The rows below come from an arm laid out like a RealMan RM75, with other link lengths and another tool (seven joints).
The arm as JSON. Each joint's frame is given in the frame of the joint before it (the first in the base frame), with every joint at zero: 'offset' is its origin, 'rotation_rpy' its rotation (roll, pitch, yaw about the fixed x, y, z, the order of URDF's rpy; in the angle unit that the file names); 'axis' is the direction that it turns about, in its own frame. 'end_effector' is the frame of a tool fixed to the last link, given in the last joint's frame.
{
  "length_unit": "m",
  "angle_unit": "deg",
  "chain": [
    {
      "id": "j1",
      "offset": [
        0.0,
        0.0,
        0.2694
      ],
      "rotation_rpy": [
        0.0,
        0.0,
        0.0
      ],
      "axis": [
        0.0,
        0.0,
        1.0
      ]
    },
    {
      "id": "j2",
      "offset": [
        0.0,
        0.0,
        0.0
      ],
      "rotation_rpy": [
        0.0,
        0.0,
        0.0
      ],
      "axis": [
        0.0,
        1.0,
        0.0
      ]
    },
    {
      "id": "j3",
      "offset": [
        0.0,
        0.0,
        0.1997
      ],
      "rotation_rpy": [
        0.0,
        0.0,
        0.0
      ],
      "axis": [
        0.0,
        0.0,
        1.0
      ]
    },
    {
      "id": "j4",
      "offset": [
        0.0,
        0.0,
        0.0
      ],
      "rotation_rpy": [
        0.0,
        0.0,
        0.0
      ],
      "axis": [
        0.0,
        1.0,
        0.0
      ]
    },
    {
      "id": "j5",
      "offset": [
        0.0,
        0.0,
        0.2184
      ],
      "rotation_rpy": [
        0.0,
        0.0,
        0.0
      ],
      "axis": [
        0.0,
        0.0,
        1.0
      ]
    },
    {
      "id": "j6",
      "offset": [
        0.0,
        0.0,
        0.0
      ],
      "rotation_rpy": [
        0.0,
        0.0,
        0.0
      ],
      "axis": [
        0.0,
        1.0,
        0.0
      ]
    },
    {
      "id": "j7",
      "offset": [
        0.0,
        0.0,
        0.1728
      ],
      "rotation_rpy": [
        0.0,
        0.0,
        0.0
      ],
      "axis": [
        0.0,
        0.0,
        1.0
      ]
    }
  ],
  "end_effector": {
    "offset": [
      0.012,
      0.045,
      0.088
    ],
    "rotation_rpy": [
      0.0,
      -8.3,
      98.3
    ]
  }
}
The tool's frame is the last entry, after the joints.
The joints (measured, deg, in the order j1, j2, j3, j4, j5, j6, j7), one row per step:
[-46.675, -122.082, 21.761, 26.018, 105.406, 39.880, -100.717]
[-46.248, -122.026, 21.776, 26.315, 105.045, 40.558, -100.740]
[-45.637, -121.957, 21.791, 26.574, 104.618, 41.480, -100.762]
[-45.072, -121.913, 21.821, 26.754, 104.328, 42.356, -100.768]
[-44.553, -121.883, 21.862, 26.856, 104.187, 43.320, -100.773]
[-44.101, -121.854, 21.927, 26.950, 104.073, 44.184, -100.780]
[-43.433, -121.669, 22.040, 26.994, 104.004, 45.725, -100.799]
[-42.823, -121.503, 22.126, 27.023, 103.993, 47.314, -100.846]
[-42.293, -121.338, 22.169, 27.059, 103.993, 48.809, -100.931]
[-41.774, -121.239, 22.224, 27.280, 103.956, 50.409, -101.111]
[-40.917, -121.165, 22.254, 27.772, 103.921, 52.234, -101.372]
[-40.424, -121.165, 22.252, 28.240, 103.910, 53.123, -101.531]
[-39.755, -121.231, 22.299, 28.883, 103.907, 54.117, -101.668]
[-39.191, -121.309, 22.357, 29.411, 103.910, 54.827, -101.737]
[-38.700, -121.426, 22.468, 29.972, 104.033, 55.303, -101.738]
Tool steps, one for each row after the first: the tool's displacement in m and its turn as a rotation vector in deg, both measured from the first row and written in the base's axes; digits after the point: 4 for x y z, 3 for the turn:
[-0.0006, -0.0011, 0.0026, 0.200, -0.393, -0.177]
[-0.0019, -0.0032, 0.0051, 0.325, -0.939, -0.356]
[-0.0030, -0.0056, 0.0064, 0.306, -1.385, -0.555]
[-0.0035, -0.0084, 0.0066, 0.091, -1.786, -0.872]
[-0.0038, -0.0110, 0.0066, -0.120, -2.118, -1.187]
[-0.0037, -0.0152, 0.0067, -0.580, -2.581, -1.856]
[-0.0030, -0.0195, 0.0065, -1.105, -3.082, -2.596]
[-0.0020, -0.0235, 0.0065, -1.573, -3.593, -3.301]
[0.0000, -0.0274, 0.0072, -1.985, -4.192, -4.125]
[0.0001, -0.0324, 0.0093, -2.289, -4.823, -4.839]
[-0.0002, -0.0347, 0.0113, -2.294, -5.047, -5.167]
[-0.0012, -0.0377, 0.0134, -2.292, -5.203, -5.501]
[-0.0024, -0.0402, 0.0149, -2.279, -5.252, -5.702]
[-0.0038, -0.0423, 0.0158, -2.293, -5.040, -5.852]

